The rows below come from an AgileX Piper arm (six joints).
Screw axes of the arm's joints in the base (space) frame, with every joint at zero. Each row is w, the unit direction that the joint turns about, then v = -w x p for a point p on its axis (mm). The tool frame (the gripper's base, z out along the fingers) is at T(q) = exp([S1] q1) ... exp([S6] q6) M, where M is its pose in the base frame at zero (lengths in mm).
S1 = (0, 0, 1, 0, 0, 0)
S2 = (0, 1, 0, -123, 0, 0)
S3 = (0, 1, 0, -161.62, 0, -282.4)
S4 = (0.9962, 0, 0.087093, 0, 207.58, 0)
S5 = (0, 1, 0, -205.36, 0, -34.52)
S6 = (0.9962, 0, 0.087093, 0, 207.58, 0)
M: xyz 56.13 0 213.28 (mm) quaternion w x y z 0.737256 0 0.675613 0
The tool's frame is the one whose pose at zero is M.
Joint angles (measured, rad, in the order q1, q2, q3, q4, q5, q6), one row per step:
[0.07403 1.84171 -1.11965 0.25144 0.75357 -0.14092]
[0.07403 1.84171 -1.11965 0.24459 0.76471 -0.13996]
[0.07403 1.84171 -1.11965 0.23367 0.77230 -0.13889]
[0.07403 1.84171 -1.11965 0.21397 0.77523 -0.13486]
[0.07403 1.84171 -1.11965 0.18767 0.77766 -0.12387]
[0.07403 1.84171 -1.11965 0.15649 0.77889 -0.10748]
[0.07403 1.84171 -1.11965 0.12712 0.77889 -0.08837]
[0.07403 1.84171 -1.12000 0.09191 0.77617 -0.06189]
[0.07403 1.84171 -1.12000 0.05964 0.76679 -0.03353]
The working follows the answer.
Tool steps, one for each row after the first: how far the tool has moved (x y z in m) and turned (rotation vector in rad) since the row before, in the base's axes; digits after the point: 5 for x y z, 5 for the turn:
[-0.00103 -0.00031 -0.00024 -0.00451 0.01066 0.00534]
[-0.00073 -0.00061 -0.00024 -0.00807 0.00697 0.00689]
[-0.00034 -0.00121 -0.00026 -0.01500 0.00238 0.00829]
[-0.00029 -0.00164 -0.00030 -0.01929 0.00250 0.00526]
[-0.00017 -0.00197 -0.00029 -0.02248 0.00152 0.00261]
[-0.00002 -0.00187 -0.00021 -0.02066 0.00037 -0.00135]
[0.00034 -0.00223 -0.00008 -0.02414 -0.00282 -0.00542]
[0.00090 -0.00203 0.00001 -0.02108 -0.00944 -0.00937]

Tool pose at each row, in the base's axes (x y z in m, rotation vector in rad; rounded; the steps above come from the unrounded poses):
[0.34328 0.04099 0.16585 -0.06888 2.94138 0.26913]
[0.34226 0.04068 0.16560 -0.07617 2.95287 0.26446]
[0.34153 0.04007 0.16537 -0.08666 2.96128 0.25428]
[0.34119 0.03886 0.16510 -0.10061 2.96609 0.23344]
[0.34090 0.03723 0.16480 -0.11060 2.97135 0.20581]
[0.34073 0.03526 0.16451 -0.11711 2.97574 0.17293]
[0.34071 0.03340 0.16430 -0.11755 2.97847 0.14209]
[0.34105 0.03116 0.16422 -0.11244 2.97809 0.10526]
[0.34195 0.02913 0.16423 -0.10121 2.97052 0.07202]

